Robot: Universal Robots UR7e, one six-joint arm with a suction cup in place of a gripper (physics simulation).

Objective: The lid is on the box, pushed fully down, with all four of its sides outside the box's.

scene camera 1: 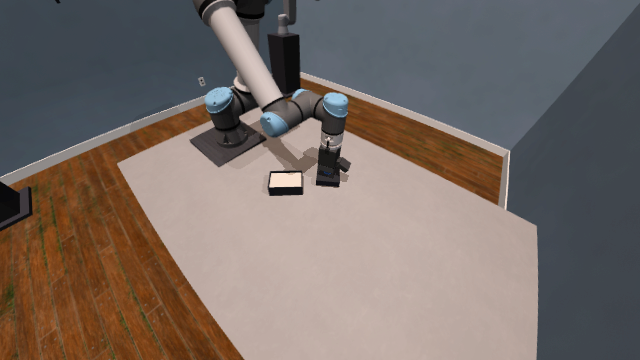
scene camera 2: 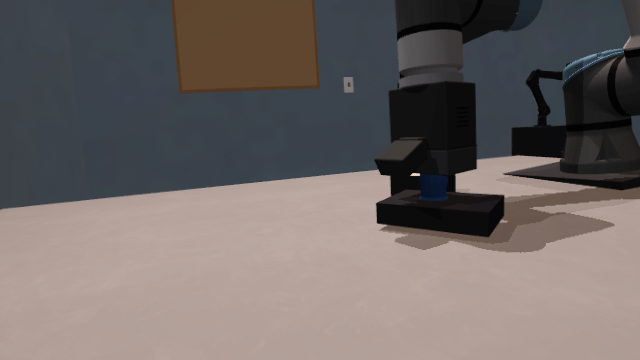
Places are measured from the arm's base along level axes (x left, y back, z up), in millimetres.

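Pixels of known places: end effector, tool point: (scene camera 1: 327, 173) (scene camera 2: 433, 207); arm's base, origin of the base link: (scene camera 1: 232, 137) (scene camera 2: 600, 168).
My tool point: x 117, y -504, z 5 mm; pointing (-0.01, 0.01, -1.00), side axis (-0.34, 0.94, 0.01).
Observation:
For each thing: its top centre in the pictures, then the offset to it from my tool point.
- black box, middle of its top: (scene camera 2: 424, 170) (scene camera 1: 285, 178) dz +25, dx -148, dy +86 mm
- black lid, middle of its top: (scene camera 2: 440, 198) (scene camera 1: 328, 169) dz +13, dx +10, dy +3 mm
A black box (scene camera 1: 286, 191) (scene camera 2: 400, 185) stands upright, its pale inside showing at the top, on the light table surface. In the scene camera 2 view it is mostly hidden behind the gripper and the lid. The black lid (scene camera 1: 328, 183) (scene camera 2: 434, 220) is level, to the right of the box in the scene camera 1 view and apart from it. My gripper (scene camera 1: 327, 173) (scene camera 2: 433, 198) has its blue suction cup pressed on the lid's top face and holds it. A thin gap and shadow show under the lid's left edge in the scene camera 2 view, so it hangs barely above the surface.
The arm's dark base plate (scene camera 1: 212, 150) (scene camera 2: 600, 179) lies behind the box in the scene camera 1 view. A tall black pedestal (scene camera 1: 285, 62) stands farther back by the wall. A brown board (scene camera 2: 247, 45) hangs on the wall.

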